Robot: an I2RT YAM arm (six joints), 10 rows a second.
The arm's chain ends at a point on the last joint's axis. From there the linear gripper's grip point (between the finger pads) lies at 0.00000 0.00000 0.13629 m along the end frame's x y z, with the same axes.
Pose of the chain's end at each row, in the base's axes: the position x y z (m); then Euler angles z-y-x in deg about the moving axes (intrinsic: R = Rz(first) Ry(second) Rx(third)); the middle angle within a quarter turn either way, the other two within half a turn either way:
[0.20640 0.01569 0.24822 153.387 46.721 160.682]
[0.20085 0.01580 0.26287 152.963 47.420 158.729]
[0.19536 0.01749 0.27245 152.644 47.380 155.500]
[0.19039 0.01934 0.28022 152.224 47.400 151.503]
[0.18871 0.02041 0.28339 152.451 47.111 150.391]
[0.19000 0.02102 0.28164 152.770 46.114 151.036]
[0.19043 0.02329 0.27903 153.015 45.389 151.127]
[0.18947 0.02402 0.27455 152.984 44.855 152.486]
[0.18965 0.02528 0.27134 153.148 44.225 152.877]
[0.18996 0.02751 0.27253 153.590 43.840 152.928]
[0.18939 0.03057 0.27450 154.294 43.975 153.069]
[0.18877 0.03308 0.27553 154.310 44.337 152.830]
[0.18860 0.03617 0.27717 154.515 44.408 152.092]
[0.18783 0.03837 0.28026 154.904 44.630 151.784]
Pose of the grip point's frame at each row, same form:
[0.31031 0.01405 0.16005 153.387 46.721 160.682]
[0.30662 0.01733 0.17694 152.963 47.420 158.729]
[0.30239 0.02575 0.18847 152.644 47.380 155.500]
[0.29870 0.03579 0.19915 152.224 47.400 151.503]
[0.29683 0.03996 0.20275 152.451 47.111 150.391]
[0.29662 0.04038 0.19898 152.770 46.114 151.036]
[0.29600 0.04338 0.19521 153.015 45.389 151.127]
[0.29402 0.04138 0.18886 152.984 44.855 152.486]
[0.29320 0.04250 0.18441 153.148 44.225 152.877]
[0.29283 0.04568 0.18500 153.590 43.840 152.928]
[0.29218 0.04959 0.18706 154.294 43.975 153.069]
[0.29211 0.05243 0.18881 154.310 44.337 152.830]
[0.29213 0.05749 0.19113 154.515 44.408 152.092]
[0.29157 0.06094 0.19479 154.904 44.630 151.784]

